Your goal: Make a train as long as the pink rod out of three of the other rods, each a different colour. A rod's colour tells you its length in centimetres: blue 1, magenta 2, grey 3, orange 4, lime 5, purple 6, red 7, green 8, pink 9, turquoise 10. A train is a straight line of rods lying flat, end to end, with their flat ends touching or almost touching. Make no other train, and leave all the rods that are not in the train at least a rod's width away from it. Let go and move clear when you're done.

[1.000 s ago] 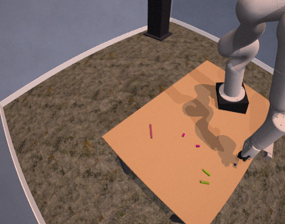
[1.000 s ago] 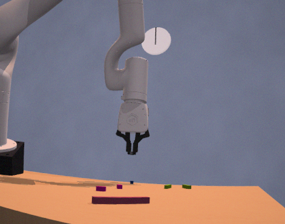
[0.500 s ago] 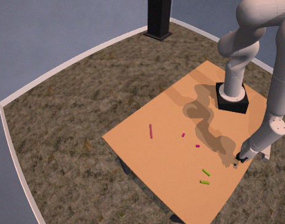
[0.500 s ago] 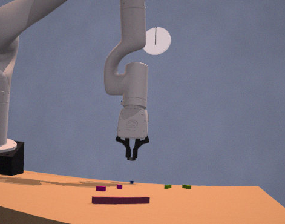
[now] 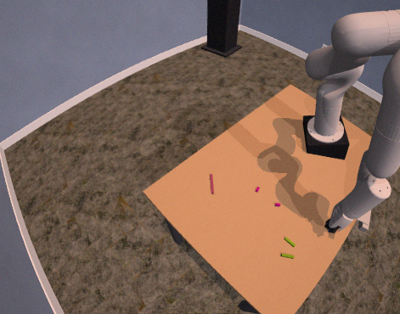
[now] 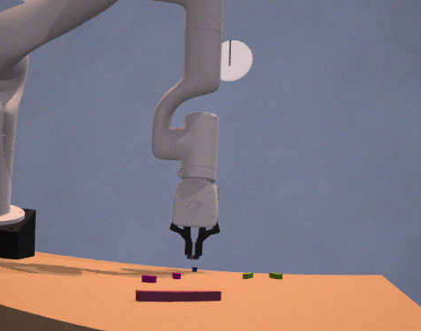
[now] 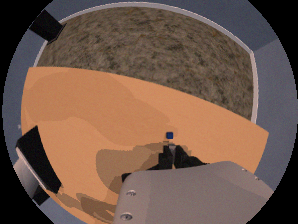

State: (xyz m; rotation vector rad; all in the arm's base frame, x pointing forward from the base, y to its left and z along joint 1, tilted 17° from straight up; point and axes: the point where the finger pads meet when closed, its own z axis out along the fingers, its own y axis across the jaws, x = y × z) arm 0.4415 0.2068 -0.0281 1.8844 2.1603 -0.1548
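Right now my hand is 50 mm above the blue rod and 20 mm to the right of it. Round my hand: grey rod 20 mm below; then pink rod 500 mm to the right, 120 mm ahead, 50 mm below.
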